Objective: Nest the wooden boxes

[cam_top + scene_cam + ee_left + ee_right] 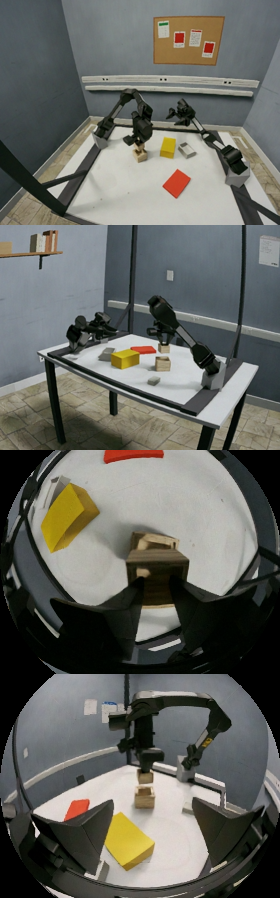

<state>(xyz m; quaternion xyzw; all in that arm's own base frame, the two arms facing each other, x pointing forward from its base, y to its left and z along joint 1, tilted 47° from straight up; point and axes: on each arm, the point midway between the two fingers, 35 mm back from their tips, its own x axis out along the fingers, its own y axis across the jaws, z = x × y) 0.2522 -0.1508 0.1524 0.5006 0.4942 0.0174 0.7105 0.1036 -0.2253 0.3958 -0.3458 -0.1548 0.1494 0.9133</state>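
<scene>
The small wooden box is 50 mm below my left hand. From my left hand the other things lie so: flat red block 260 mm to the right, 150 mm below, 110 mm behind; then grey tray 300 mm to the right, 140 mm ahead, 130 mm below; then small grey block 160 mm ahead, 150 mm below, 90 mm to the left.
</scene>
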